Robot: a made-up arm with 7 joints.
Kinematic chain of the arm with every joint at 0, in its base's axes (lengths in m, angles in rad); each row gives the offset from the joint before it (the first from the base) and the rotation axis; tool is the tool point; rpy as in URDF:
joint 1: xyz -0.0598 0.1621 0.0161 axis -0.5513 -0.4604 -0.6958
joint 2: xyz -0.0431 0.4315 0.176 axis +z
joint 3: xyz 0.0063 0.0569 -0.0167 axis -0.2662 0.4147 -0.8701
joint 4: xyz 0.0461 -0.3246 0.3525 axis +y
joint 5: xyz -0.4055 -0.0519 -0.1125 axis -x
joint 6: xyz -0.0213 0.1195 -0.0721 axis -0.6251 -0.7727 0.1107
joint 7: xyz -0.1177 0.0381 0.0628 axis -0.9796 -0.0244 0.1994
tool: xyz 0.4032 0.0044 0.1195 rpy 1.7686 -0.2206 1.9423
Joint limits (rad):
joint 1: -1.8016..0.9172
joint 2: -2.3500..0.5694
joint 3: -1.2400..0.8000
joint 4: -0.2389..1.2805
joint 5: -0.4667..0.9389
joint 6: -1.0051..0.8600
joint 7: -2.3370..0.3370
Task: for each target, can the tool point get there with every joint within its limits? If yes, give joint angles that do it. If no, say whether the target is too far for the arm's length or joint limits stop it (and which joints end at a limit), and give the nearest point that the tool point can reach.
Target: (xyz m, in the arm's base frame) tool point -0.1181 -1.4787 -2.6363
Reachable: no: too far | nearest point 0.1698 -0.3231 -0.1930 | short by 2.718 m
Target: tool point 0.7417 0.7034 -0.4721
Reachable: no: joint limits stop it (at a limit: joint 1, joint 2, joint 6, joint 7) | nearest point 0.5045 0.8071 -0.2703 | short by 0.328 m
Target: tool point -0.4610 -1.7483 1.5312
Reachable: no: too far | nearest point -0.1398 -0.6631 0.9436 | short by 1.275 m
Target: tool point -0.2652 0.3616 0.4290
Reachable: yes | joints -0.0033 -0.5121 -0.7995 0.3231 0.5758 0.1625 -0.3730
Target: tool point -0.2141 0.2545 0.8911
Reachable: yes | joints -0.4191 -1.2245 -0.0832 0.9694 -0.2617 0.6404 -0.5405
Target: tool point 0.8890 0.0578 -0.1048
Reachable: no: joint limits stop it (at a limit: joint 1, joint 2, joint 4, joint 5, joint 6) | nearest point 0.6733 0.0325 -0.0363 | short by 0.228 m
